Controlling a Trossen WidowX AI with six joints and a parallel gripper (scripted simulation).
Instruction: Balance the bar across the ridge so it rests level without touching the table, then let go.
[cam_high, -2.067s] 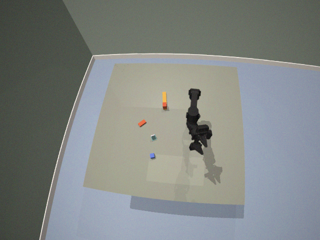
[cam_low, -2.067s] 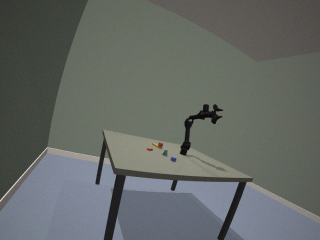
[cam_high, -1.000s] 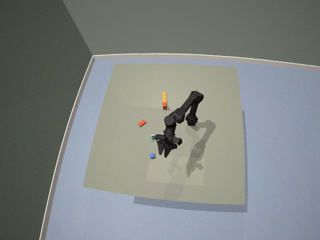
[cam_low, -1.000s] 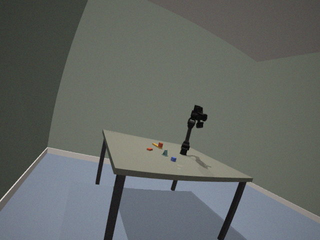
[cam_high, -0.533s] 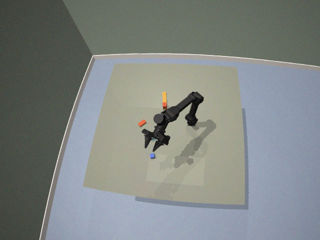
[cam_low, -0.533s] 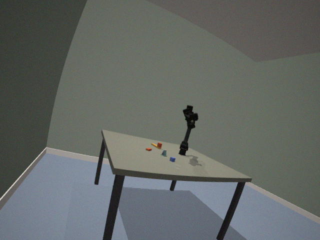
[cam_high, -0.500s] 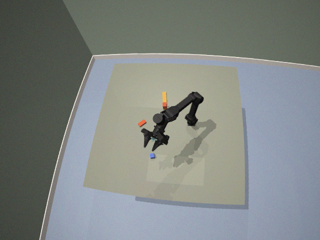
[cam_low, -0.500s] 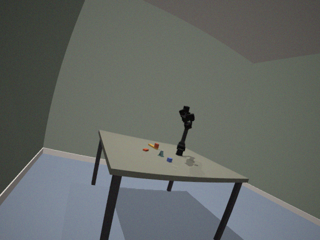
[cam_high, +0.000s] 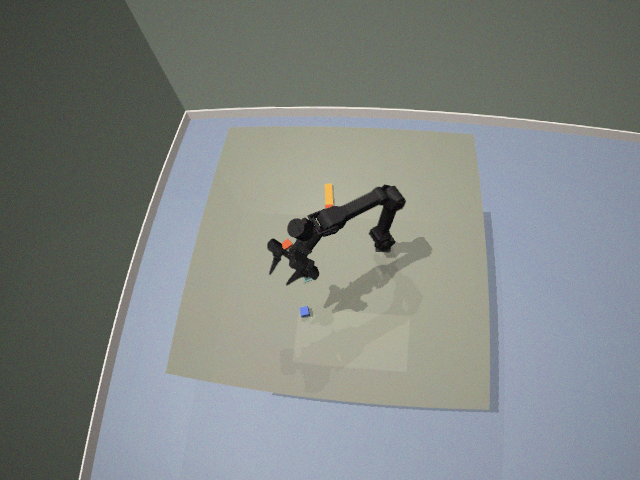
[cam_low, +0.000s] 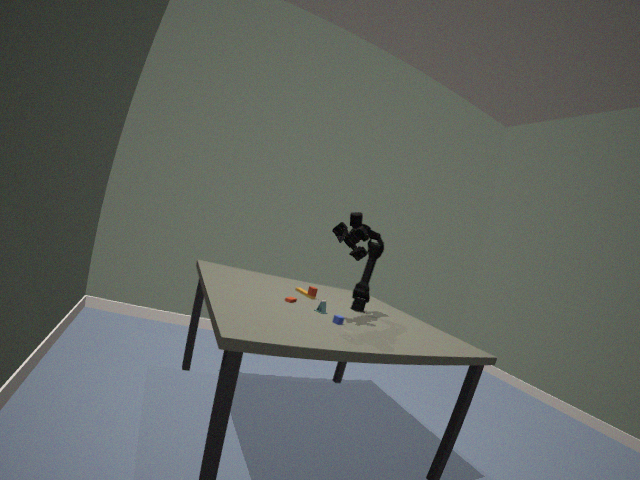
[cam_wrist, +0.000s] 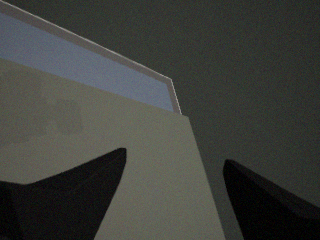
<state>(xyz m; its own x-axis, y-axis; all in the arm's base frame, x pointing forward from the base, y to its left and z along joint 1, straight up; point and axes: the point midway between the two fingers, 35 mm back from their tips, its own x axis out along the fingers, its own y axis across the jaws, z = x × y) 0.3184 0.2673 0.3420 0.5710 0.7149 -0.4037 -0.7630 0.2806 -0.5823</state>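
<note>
Now: gripper tip 320 mm above the flat orange-red piece, 250 mm to the left of it and 80 mm short of it. Round my gripper tip: blue cube (310 mm below, 50 mm behind, 30 mm to the left).
</note>
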